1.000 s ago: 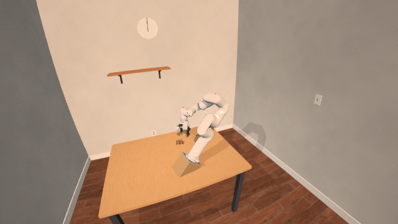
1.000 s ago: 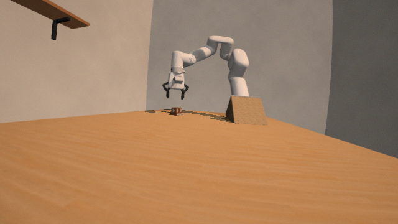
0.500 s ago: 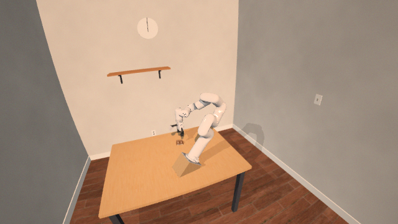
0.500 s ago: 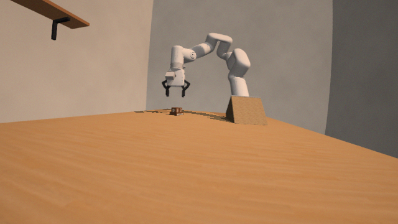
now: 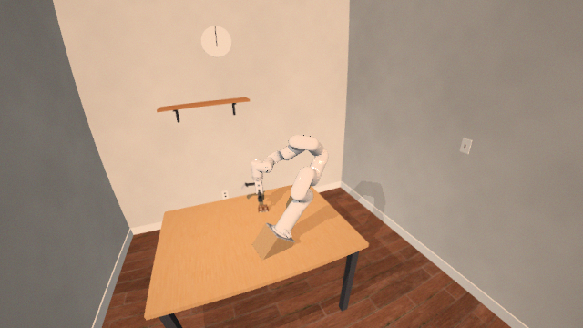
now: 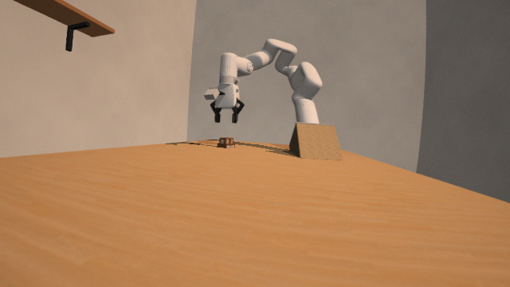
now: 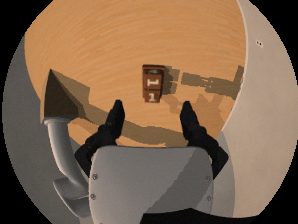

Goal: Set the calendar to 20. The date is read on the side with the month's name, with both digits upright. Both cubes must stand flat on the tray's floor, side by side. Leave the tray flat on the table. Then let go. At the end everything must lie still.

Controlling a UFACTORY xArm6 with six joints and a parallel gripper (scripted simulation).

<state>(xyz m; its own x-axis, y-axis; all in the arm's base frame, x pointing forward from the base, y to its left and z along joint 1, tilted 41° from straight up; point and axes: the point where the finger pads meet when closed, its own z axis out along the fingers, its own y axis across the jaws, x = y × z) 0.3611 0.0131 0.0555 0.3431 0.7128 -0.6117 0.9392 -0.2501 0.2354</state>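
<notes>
My gripper is now 10 mm past the brown tray, 10 mm to the left of it and 110 mm above it.
</notes>
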